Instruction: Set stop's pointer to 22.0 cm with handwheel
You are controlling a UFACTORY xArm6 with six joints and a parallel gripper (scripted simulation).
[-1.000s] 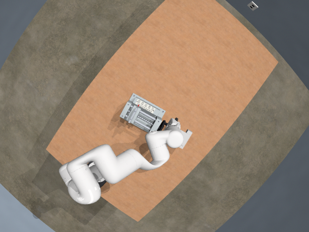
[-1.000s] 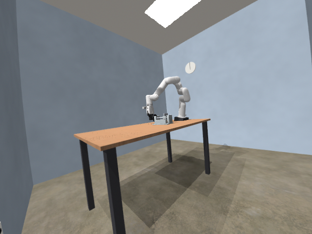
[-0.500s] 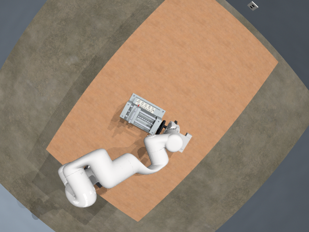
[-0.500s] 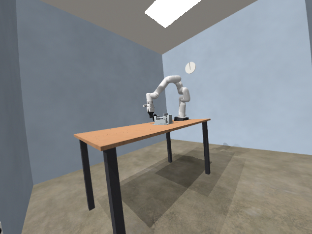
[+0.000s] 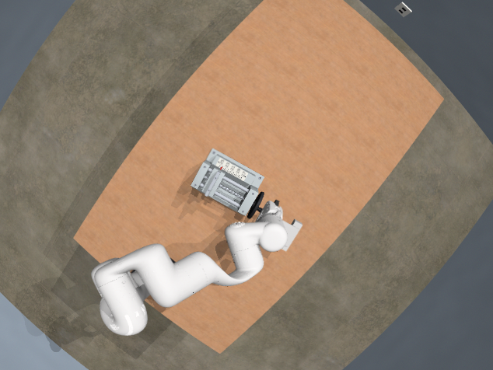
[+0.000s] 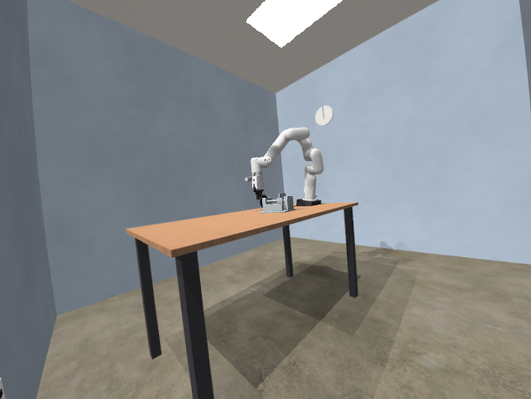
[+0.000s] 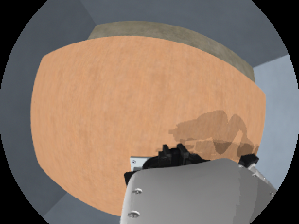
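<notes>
Right now my hand is 1 cm past the handwheel, 2 cm to the right of it and 1 cm above it.
</notes>
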